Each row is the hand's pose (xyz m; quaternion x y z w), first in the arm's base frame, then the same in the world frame.
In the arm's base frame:
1: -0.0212 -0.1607 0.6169 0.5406 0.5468 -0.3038 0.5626
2: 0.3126 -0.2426 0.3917 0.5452 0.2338 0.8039 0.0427
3: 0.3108 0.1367 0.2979 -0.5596 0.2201 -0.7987 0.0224
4: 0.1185 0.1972 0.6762 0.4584 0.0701 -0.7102 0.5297
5: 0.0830 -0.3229 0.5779 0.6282 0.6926 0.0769 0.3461
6: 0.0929 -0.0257 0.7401 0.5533 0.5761 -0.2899 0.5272
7: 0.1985 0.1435 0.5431 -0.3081 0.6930 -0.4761 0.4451
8: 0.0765 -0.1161 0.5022 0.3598 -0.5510 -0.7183 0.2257
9: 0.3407 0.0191 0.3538 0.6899 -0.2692 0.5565 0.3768
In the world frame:
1: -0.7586 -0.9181 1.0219 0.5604 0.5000 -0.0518 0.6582
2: -0.3546 -0.8723 0.9628 -0.3193 -0.2223 -0.9192 0.0608
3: -0.4306 -0.4918 0.9167 -0.3900 0.1978 -0.8709 0.2242
4: -0.7674 -0.5601 1.1729 0.6325 0.0712 -0.5051 0.5829
5: -0.6047 -1.0405 1.0176 0.5230 0.6684 0.3168 0.4235
6: -0.7494 -0.7915 1.1959 0.5627 0.5366 -0.0380 0.6277
7: -0.6286 -0.5641 1.0851 -0.2478 0.5667 -0.4088 0.6711
8: -0.6410 -0.8289 0.9681 0.5978 -0.4720 -0.6272 0.1624
9: -0.3924 -0.6091 0.9680 0.6086 -0.2955 0.7163 0.1710

